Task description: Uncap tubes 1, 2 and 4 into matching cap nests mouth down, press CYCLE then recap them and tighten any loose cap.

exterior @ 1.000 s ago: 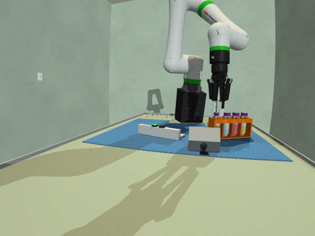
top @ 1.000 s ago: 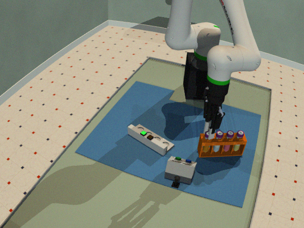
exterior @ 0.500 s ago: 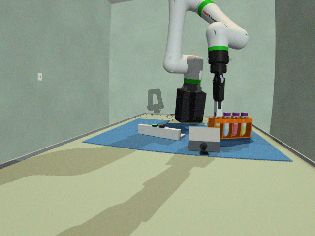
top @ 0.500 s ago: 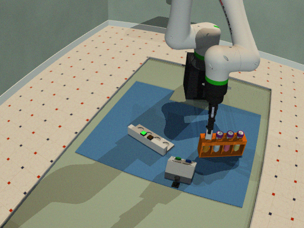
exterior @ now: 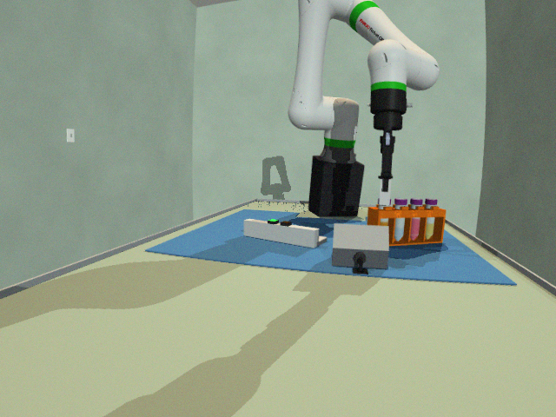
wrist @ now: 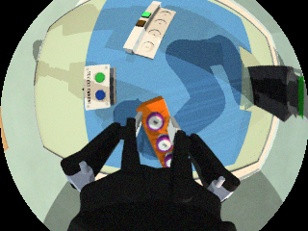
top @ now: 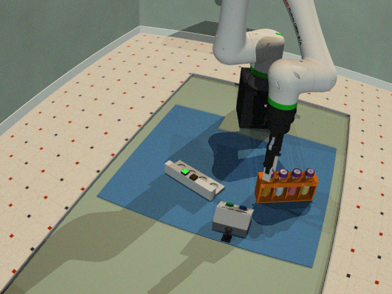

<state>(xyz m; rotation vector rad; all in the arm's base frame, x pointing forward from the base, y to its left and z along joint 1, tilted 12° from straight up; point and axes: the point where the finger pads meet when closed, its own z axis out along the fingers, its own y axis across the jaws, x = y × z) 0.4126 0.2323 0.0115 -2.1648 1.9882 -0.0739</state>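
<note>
Now: hand 16 cm short of the green key, 7 cm above it and 6 cm to the left of it. Also, from my hand: blue key: 15 cm ahead, 7 cm below, 2 cm to the right; small grey desk: 17 cm ahead, 9 cm below, 3 cm to the right.
</note>
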